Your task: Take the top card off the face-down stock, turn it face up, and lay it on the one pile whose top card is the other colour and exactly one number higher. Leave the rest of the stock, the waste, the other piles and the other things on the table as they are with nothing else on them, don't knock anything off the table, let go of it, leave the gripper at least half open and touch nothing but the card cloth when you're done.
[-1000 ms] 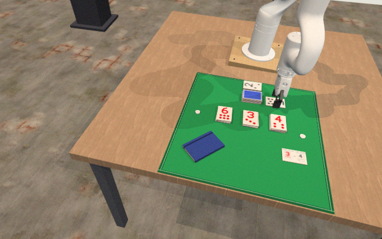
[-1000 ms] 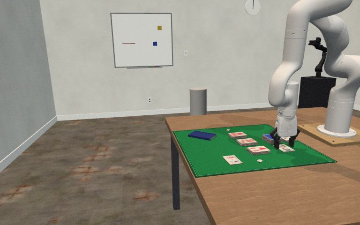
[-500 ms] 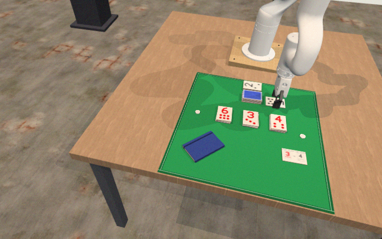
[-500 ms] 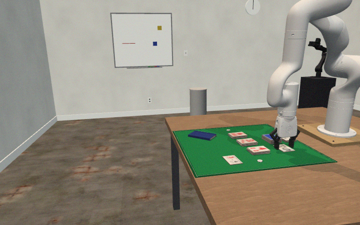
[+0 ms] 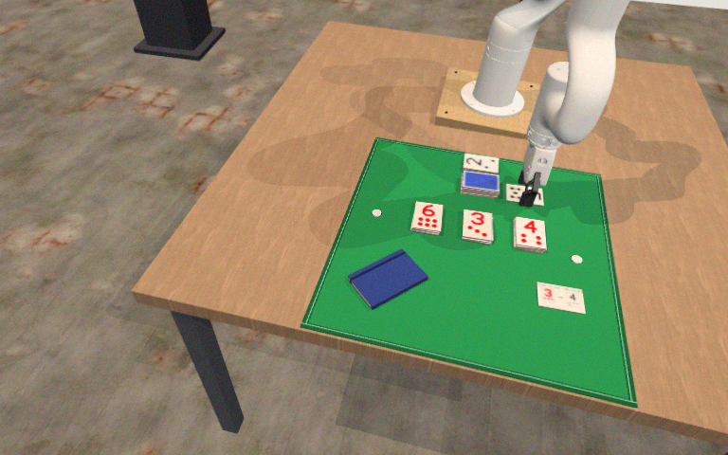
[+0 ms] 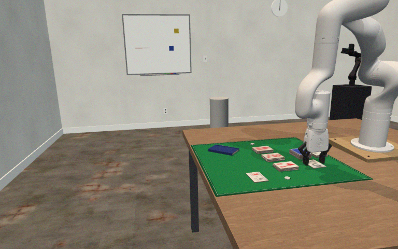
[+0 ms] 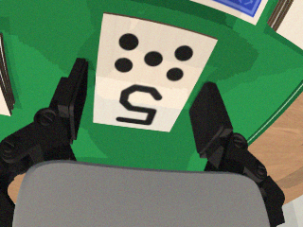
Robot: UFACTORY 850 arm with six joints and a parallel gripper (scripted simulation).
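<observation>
My hand is 1 cm above the black 5 card. From my hand the other things lie so: green card cloth: 18 cm ahead, 12 cm to the right, 3 cm below; small reference card: 31 cm ahead, 6 cm to the left, 1 cm below; black 2: 11 cm to the right, 9 cm behind, 1 cm below.
</observation>
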